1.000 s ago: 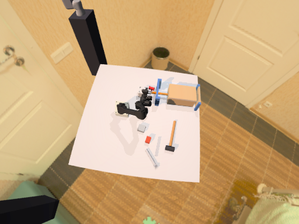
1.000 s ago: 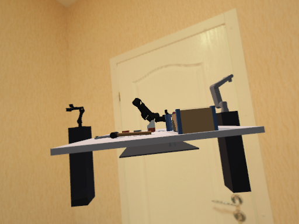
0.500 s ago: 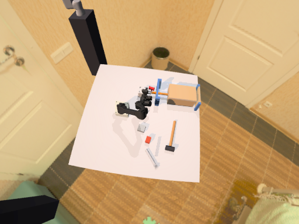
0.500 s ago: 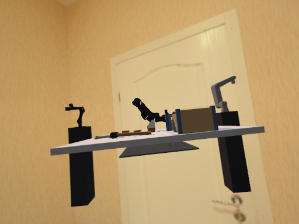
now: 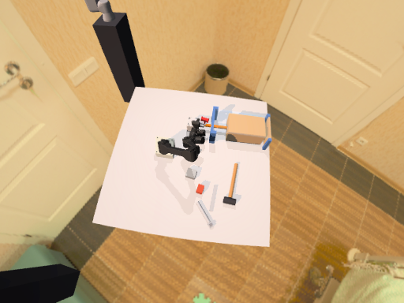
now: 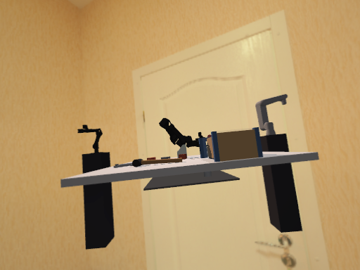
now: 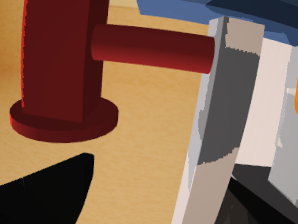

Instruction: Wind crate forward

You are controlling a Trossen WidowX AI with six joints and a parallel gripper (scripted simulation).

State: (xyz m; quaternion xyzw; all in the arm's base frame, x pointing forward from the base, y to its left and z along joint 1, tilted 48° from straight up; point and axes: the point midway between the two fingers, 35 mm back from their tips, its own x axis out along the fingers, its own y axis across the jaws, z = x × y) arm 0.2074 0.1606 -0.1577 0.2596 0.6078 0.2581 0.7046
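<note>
Right now the winch handle is 1 cm below my gripper tip and 1 cm ahead of it. From my gripper tip the other things lie so: red knob: 5 cm ahead, 2 cm above, 1 cm to the right; blue frame: 11 cm ahead, 2 cm to the left, 2 cm below; white winch: 10 cm below, 7 cm behind, 1 cm to the right.
</note>
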